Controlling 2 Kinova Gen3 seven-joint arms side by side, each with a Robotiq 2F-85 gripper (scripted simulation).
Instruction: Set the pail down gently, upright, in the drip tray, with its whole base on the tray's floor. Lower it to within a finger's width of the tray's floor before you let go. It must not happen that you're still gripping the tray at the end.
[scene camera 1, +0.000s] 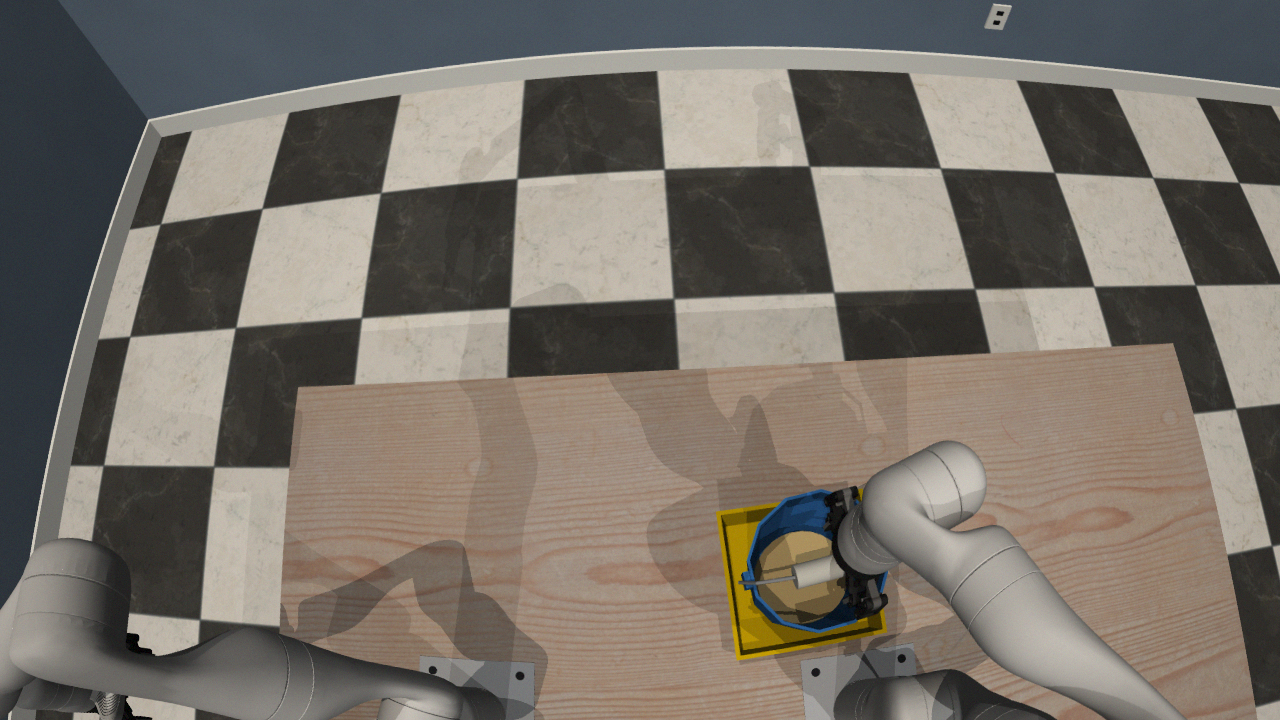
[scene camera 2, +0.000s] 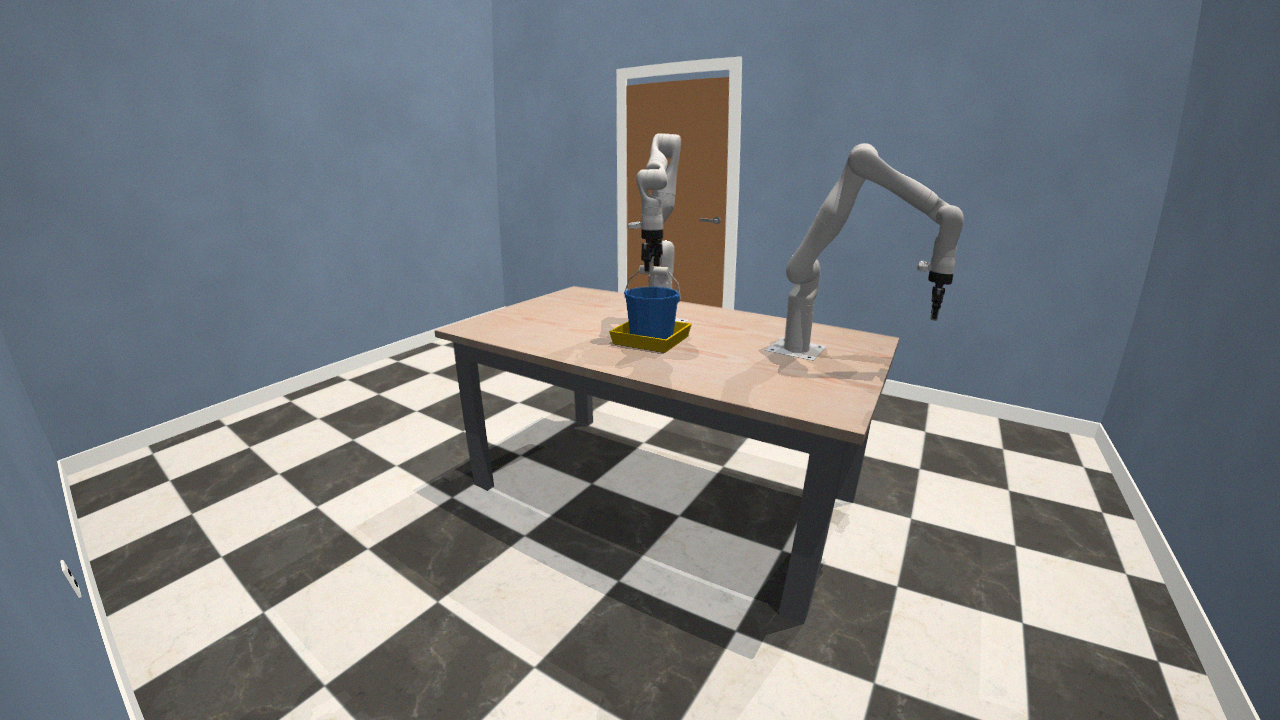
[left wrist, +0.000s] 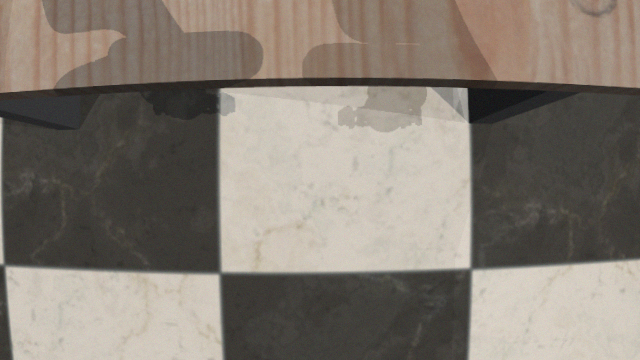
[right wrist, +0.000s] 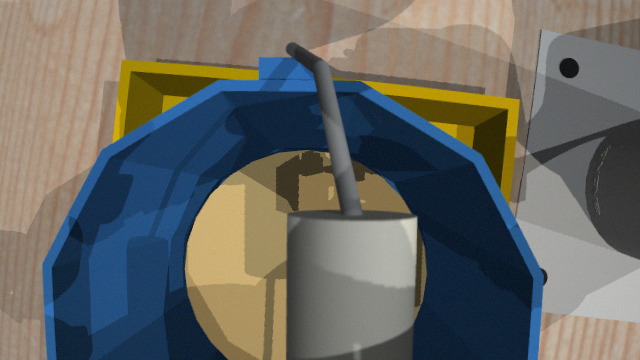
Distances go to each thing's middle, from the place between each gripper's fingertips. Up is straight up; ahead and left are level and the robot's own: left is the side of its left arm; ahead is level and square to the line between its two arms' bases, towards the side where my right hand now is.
Labels:
The blue pail (scene camera 2: 655, 318) is 110 mm below my right hand (scene camera 1: 841, 563), 10 mm to the left of it and 10 mm ahead of it. From my right hand the other things lie so: yellow drip tray (scene camera 1: 754, 634): 240 mm below, 20 mm ahead, 10 mm to the left.
My left gripper is now 21 cm short of the blue pail, 93 cm to the left of it and 5 cm above it. From my left hand the other things lie so: yellow drip tray 22 cm ahead, 93 cm to the right, 18 cm below.

